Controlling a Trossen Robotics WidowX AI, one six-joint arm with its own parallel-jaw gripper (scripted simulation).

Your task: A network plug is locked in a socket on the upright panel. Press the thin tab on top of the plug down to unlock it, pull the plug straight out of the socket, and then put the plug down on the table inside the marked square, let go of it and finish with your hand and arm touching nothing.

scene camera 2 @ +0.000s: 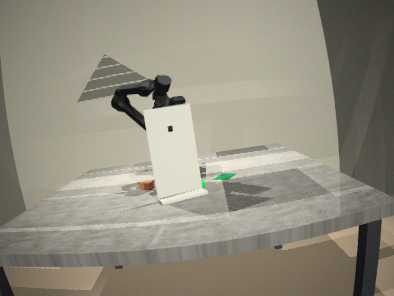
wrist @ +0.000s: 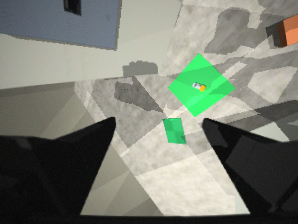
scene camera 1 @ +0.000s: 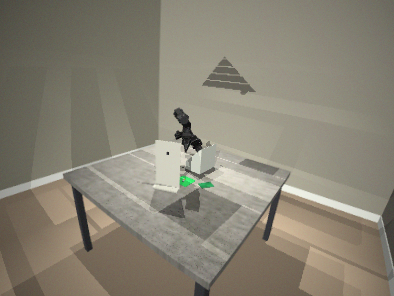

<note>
My gripper is open, holding nothing. I also see a green marked square.
</note>
